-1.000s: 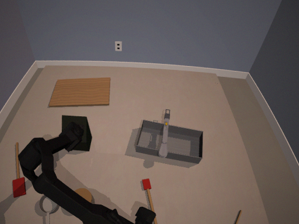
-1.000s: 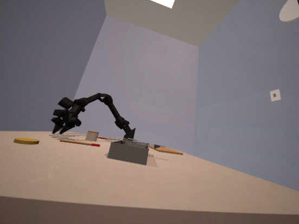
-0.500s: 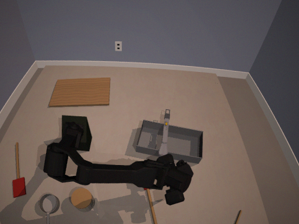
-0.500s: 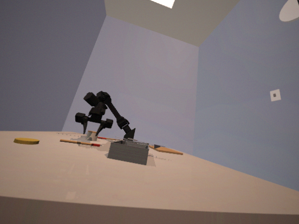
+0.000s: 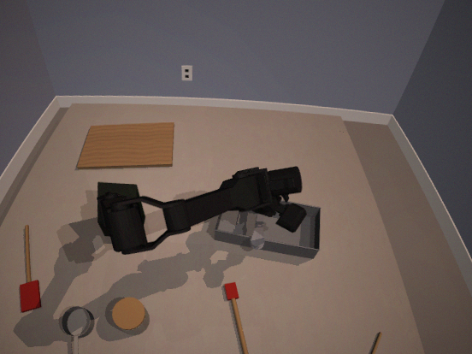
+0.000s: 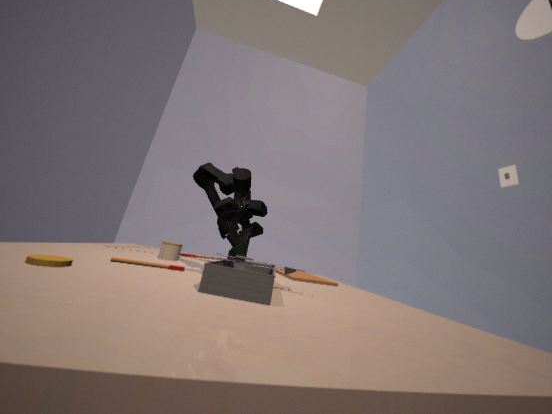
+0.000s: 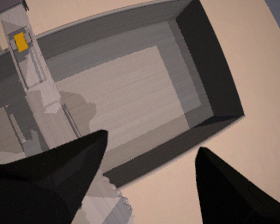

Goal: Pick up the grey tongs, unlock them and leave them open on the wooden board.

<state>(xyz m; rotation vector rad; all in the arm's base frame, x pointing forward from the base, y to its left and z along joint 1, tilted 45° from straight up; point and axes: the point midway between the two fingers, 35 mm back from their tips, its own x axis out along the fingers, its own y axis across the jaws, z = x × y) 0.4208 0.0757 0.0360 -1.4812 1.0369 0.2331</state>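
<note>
Now: the yellow lock piece 11 cm to the left of my gripper tip, 5 cm below it and 5 cm behind it. Round my gripper tip: grey roasting tin: 8 cm below, 4 cm to the left, 2 cm behind; wooden board: 57 cm behind, 32 cm to the left, 11 cm below.
</note>
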